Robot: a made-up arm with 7 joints. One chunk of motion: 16 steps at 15 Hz.
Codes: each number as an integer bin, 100 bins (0 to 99) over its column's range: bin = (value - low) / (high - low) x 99, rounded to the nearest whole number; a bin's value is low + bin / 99 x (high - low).
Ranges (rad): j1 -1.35..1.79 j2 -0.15..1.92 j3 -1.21..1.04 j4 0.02..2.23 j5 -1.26..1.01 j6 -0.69..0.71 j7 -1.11..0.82
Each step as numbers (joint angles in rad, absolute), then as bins.
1 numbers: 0.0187 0.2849 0.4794 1.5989 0.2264 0.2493 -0.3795
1 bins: 43 21 74 71 65 66 37
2 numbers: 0.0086 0.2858 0.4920 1.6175 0.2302 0.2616 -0.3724
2 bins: 43 21 75 72 65 67 38
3 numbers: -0.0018 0.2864 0.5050 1.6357 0.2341 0.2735 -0.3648
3 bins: 43 21 75 72 65 68 38
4 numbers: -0.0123 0.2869 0.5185 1.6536 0.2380 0.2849 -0.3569
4 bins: 42 21 76 73 65 69 39
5 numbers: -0.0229 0.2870 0.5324 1.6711 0.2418 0.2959 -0.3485
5 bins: 42 21 77 74 65 70 39
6 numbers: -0.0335 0.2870 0.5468 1.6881 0.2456 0.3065 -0.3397
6 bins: 42 21 77 75 66 70 40
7 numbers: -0.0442 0.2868 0.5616 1.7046 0.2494 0.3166 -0.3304
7 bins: 41 21 78 75 66 71 40
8 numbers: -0.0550 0.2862 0.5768 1.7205 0.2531 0.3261 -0.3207
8 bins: 41 21 79 76 66 72 40
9 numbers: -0.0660 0.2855 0.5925 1.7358 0.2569 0.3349 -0.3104
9 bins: 40 21 79 77 66 72 41
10 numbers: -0.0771 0.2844 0.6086 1.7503 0.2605 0.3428 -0.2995
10 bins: 40 21 80 78 66 73 42
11 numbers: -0.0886 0.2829 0.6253 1.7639 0.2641 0.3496 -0.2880
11 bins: 40 21 81 78 66 74 42
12 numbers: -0.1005 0.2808 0.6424 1.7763 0.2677 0.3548 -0.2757
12 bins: 39 21 82 79 67 74 43
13 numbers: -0.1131 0.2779 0.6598 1.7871 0.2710 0.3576 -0.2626
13 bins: 39 20 82 79 67 74 43
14 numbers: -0.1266 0.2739 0.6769 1.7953 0.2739 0.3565 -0.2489
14 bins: 39 20 83 80 67 74 44
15 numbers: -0.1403 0.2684 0.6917 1.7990 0.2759 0.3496 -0.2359
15 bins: 38 20 84 80 67 74 45
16 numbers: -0.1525 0.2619 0.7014 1.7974 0.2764 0.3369 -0.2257
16 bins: 38 20 84 80 67 73 45
